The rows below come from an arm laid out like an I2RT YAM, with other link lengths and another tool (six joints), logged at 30 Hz.
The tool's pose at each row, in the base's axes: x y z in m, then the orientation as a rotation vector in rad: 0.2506 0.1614 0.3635 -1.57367 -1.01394 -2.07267; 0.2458 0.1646 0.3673 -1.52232 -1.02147 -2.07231; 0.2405 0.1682 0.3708 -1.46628 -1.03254 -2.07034; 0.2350 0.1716 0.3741 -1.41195 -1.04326 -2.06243; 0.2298 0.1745 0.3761 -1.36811 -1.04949 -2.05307; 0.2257 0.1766 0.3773 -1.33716 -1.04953 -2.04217; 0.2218 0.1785 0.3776 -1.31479 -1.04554 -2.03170
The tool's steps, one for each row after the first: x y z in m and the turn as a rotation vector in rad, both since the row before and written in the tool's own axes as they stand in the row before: 0.0056 -0.0041 -0.0005 0.02322 0.03390 0.00102; 0.0055 -0.0048 -0.0003 0.02705 0.03616 -0.00053; 0.0054 -0.0048 -0.0003 0.02970 0.03436 0.00242; 0.0040 -0.0048 -0.0004 0.02479 0.02814 0.00475; 0.0028 -0.0038 -0.0004 0.01844 0.02074 0.00852; 0.0019 -0.0039 -0.0005 0.01335 0.01599 0.01017
